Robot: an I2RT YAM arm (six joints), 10 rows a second.
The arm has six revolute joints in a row. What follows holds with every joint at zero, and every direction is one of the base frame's. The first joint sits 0.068 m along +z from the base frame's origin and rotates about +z. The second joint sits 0.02 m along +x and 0.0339 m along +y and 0.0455 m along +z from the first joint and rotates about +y. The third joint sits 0.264 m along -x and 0.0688 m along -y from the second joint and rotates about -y. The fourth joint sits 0.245 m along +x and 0.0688 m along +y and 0.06 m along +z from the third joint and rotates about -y. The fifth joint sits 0.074 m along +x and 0.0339 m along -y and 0.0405 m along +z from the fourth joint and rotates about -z. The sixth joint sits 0.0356 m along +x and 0.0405 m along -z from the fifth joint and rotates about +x. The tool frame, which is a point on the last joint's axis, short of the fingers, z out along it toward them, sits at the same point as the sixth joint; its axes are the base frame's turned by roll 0, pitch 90 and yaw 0 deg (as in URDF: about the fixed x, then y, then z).
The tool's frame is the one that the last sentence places.
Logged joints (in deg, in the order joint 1, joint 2, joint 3, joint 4, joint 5, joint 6), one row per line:
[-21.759, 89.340, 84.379, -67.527, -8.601, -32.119]
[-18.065, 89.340, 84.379, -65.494, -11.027, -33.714]
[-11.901, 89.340, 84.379, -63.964, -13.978, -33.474]
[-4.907, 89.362, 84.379, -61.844, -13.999, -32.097]
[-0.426, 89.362, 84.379, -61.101, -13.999, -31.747]
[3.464, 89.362, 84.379, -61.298, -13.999, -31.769]
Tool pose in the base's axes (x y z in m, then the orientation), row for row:
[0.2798, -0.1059, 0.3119, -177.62, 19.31, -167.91]
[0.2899, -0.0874, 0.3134, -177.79, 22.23, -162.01]
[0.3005, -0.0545, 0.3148, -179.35, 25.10, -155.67]
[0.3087, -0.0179, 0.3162, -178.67, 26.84, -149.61]
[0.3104, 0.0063, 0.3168, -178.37, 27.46, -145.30]
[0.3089, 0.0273, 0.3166, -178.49, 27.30, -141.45]
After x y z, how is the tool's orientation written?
As angles about the fixed x, y, z axes (roll, pitch, yaw), in degrees.
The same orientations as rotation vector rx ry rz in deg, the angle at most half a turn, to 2 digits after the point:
[-16.34, 159.72, -0.44]
[-24.06, 155.85, 1.84]
[-32.51, 151.76, 6.42]
[-39.84, 148.31, 7.88]
[-45.14, 146.25, 9.07]
[-50.18, 144.97, 10.39]

